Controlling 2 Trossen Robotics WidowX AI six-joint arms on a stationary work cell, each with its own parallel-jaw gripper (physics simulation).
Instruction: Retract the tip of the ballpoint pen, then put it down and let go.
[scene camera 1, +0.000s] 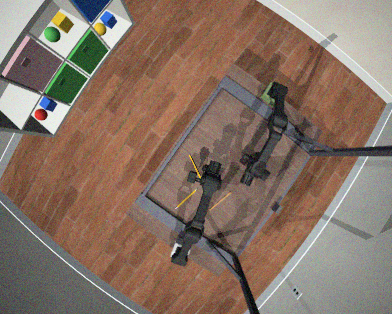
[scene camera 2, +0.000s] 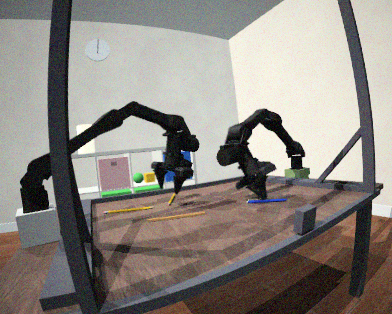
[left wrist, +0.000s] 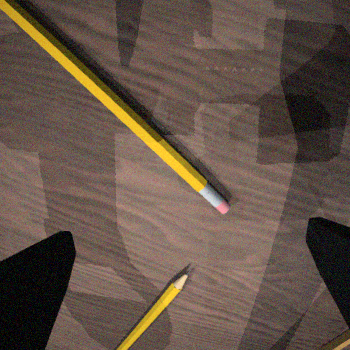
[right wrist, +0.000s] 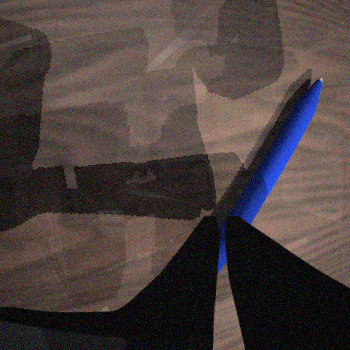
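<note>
The blue ballpoint pen lies flat on the wooden table top. A small pale tip shows at its far end in the right wrist view. My right gripper is shut, with its fingertips down over the pen's rear end. The pen shows through the narrow slit between the fingers, and its rear end is hidden under them. My left gripper is open and empty. It hangs low over a yellow pencil.
Two more yellow pencils lie at the left of the table. A grey block stands on the near rim. A raised grey rim runs round the table. A shelf unit with coloured blocks stands far off.
</note>
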